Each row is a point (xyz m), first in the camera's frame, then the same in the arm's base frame.
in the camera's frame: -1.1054 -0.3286 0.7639
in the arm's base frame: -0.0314 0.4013 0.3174
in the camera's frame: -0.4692 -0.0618 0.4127
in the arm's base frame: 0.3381 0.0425 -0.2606
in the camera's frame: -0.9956 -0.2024 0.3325
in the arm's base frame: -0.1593 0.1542 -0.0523
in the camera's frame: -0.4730 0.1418 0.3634
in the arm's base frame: 0.3273 0.1382 -0.4467
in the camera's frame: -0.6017 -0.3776 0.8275
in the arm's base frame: 0.4206 0.1734 0.2546
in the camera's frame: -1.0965 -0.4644 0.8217
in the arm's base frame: -0.0054 0.3503 0.4537
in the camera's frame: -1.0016 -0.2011 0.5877
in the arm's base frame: -0.0272 0.3192 0.0908
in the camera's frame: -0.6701 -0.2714 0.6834
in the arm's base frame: 0.2957 0.1799 0.1094
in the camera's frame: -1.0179 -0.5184 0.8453
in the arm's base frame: 0.0682 0.2949 0.4878
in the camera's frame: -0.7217 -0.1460 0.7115
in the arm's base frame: 0.2791 0.2990 0.0408
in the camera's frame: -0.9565 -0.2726 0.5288
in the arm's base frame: -0.0276 0.2167 0.1017
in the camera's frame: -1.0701 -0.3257 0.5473
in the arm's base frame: -0.1178 0.2495 0.1845
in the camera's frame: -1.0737 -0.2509 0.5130
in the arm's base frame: -0.1324 0.2755 0.1077
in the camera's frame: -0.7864 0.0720 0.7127
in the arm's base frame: 0.2456 0.4642 -0.1118
